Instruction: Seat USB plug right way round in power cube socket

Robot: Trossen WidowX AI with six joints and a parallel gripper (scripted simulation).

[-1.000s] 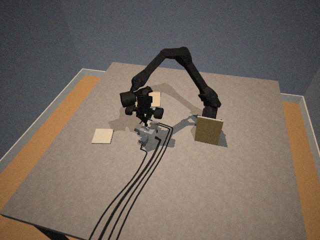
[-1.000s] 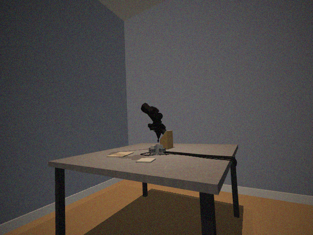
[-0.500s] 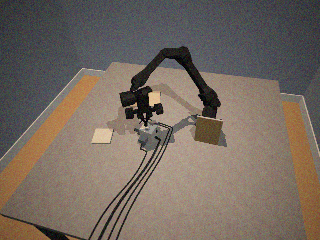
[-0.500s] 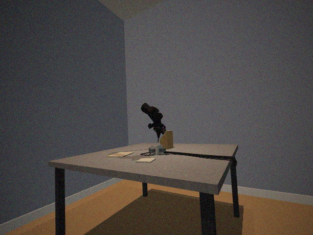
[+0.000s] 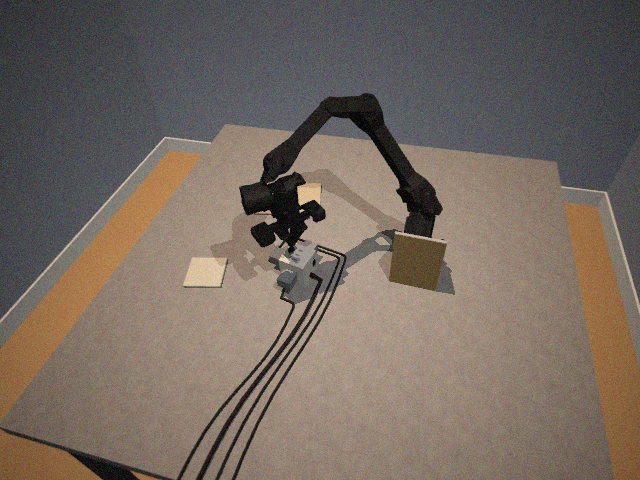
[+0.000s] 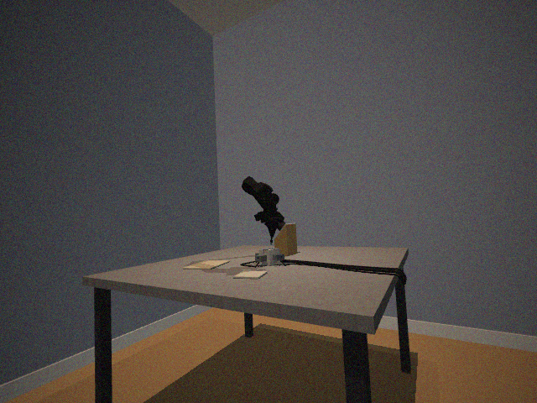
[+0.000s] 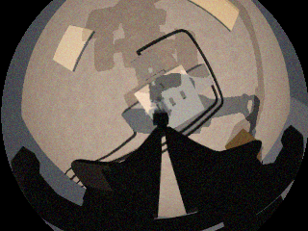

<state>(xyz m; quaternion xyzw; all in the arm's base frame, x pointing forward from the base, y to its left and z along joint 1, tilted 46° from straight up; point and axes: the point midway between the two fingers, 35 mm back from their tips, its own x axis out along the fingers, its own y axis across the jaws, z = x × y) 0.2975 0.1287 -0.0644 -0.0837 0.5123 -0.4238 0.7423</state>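
Now: gripper tip 2 cm above the USB plug. Round my gripper tip: flat card 25 cm ahead, 13 cm below, 8 cm to the left.
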